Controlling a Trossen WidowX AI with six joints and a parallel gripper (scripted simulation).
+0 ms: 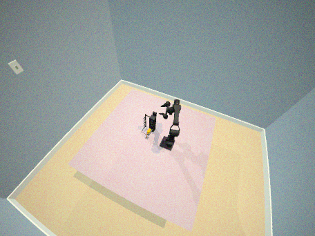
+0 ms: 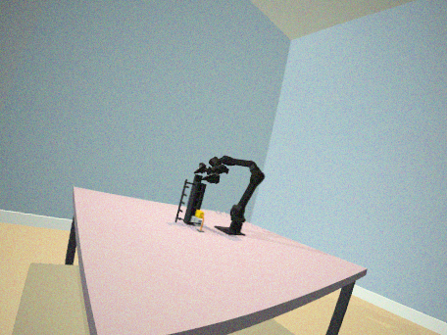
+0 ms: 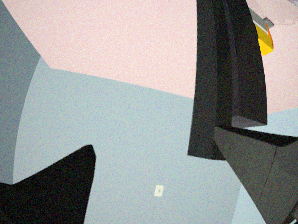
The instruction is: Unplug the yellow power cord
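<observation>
The yellow plug lies 1 cm ahead of my gripper tip, 16 cm to the left of it and 19 cm below it.
</observation>
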